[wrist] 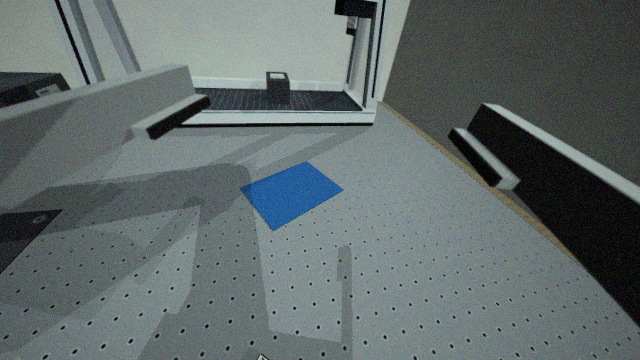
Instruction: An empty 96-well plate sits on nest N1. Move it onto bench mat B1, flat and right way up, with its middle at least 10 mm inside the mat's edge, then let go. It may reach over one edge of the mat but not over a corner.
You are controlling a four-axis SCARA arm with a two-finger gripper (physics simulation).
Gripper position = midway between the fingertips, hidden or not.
Observation:
In view: my gripper (329,101) and a blue mat (279,198).

